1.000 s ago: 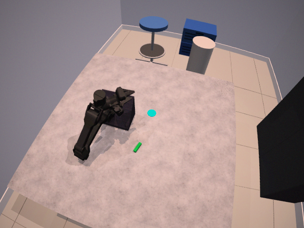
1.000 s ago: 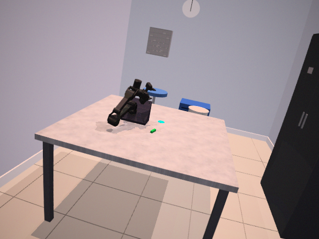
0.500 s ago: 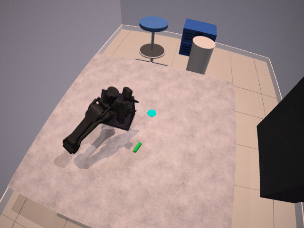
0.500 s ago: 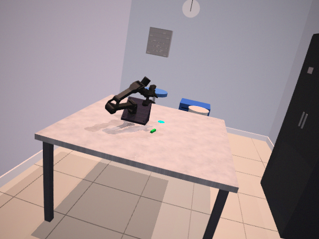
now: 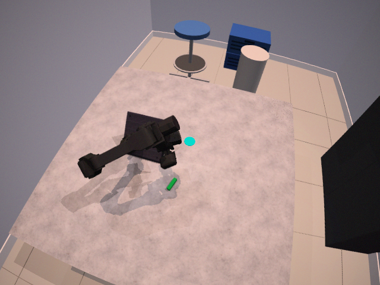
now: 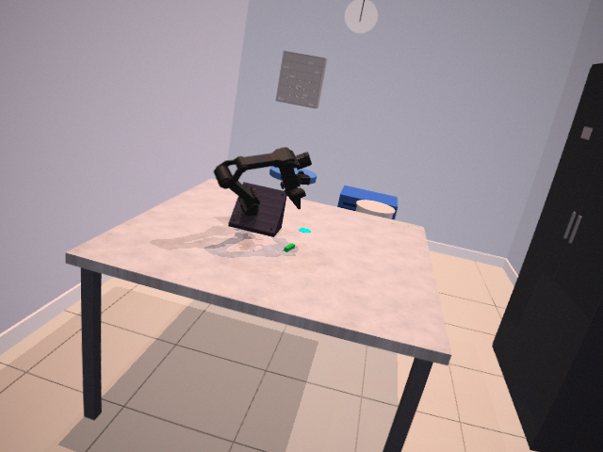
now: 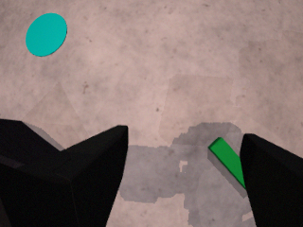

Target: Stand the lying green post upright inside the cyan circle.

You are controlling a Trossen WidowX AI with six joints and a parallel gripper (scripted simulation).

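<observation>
Now: gripper tip 2 cm short of the green post, 7 cm to the left of it and 16 cm above it. Round my gripper tip: cyan circle: 20 cm to the left, 17 cm below.
</observation>
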